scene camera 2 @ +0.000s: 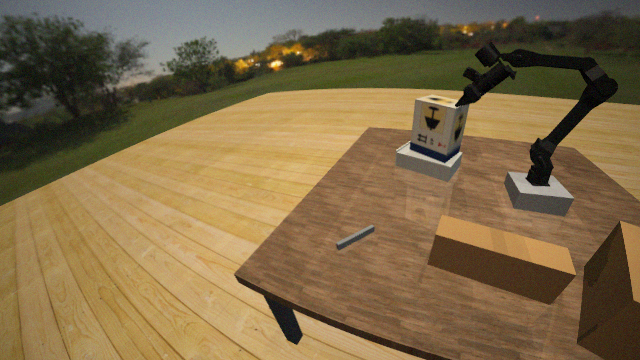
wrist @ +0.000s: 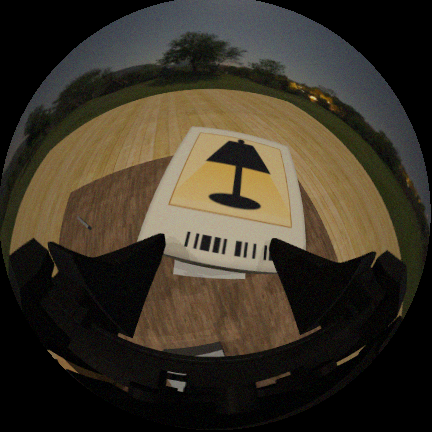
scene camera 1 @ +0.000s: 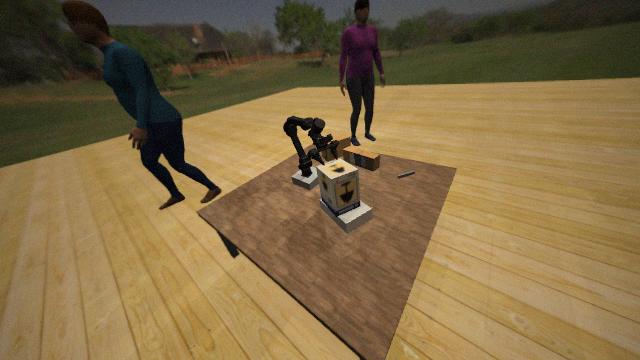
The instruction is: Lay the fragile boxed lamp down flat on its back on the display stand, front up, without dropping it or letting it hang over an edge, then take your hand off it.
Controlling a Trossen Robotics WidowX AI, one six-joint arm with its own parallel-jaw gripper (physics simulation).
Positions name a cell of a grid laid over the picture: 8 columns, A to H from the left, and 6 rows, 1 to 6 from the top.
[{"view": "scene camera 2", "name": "gripper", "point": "F2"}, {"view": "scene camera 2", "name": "display stand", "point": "F3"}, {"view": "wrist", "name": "gripper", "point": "E4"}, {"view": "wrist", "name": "display stand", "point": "D4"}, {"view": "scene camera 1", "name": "display stand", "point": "E4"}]
